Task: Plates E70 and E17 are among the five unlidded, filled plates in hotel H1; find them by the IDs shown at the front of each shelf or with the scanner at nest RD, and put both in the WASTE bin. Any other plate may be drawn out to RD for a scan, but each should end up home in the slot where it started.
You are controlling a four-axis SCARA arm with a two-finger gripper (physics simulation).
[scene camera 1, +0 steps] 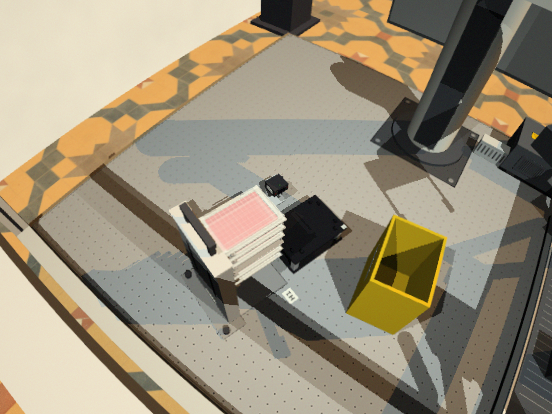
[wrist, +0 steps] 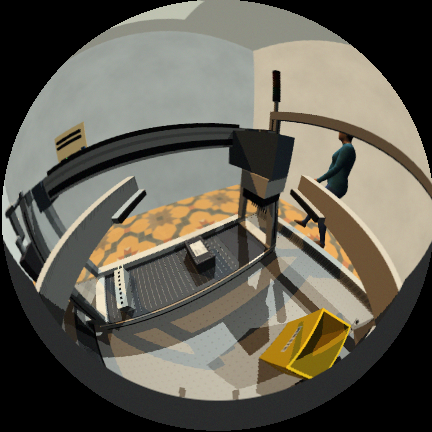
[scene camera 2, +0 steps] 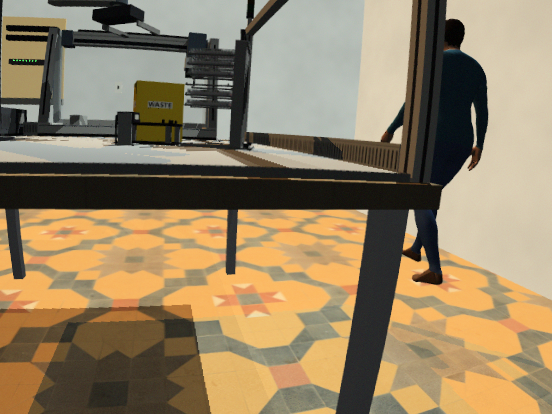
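Pixels of known places: gripper, between the fingertips: (wrist: 217, 180) (scene camera 2: 142, 34); arm's base, origin of its link: (scene camera 1: 426, 140).
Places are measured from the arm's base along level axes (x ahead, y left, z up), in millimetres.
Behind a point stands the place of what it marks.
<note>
Hotel H1 (scene camera 1: 227, 295) @(y -128, x 844, z 184 mm) (scene camera 2: 240, 95) @(y -263, x 808, z 154 mm) holds a stack of pale plates. Its top plate (scene camera 1: 242, 217) @(y -170, x 743, z 279 mm) shows pink, filled wells. The lower plates show as edges, and I cannot read their IDs. The black nest (scene camera 1: 312, 227) @(y -109, x 566, z 73 mm) lies beside the stack, with no plate visible on it. A small black box (scene camera 1: 276, 185) @(y -242, x 533, z 96 mm), apparently the scanner, stands near it. The yellow WASTE bin (scene camera 1: 370, 300) @(y 90, x 672, z 135 mm) (scene camera 2: 159, 92) @(y 50, x 593, z 178 mm) (wrist: 280, 347) @(y 163, x 547, z 110 mm) is open at the top; no plate shows in its visible interior. My gripper (wrist: 217, 180) @(y 386, x 498, z 453 mm) (scene camera 2: 144, 34) @(y 386, x 498, z 453 mm) is open and empty, raised above the table and away from the hotel.
The arm's column (scene camera 1: 445, 95) @(y -6, x 77, z 233 mm) stands at the table's back right, beside a dark control box (scene camera 1: 525, 160) @(y 300, x -34, z 91 mm). A dark ribbed tray (wrist: 160, 285) @(y 536, x 348, z 62 mm) holds a small black box (wrist: 200, 255) @(y 540, x 523, z 132 mm). Frame posts and beams edge the table. A person (scene camera 2: 460, 100) (wrist: 342, 165) stands beyond the frame.
</note>
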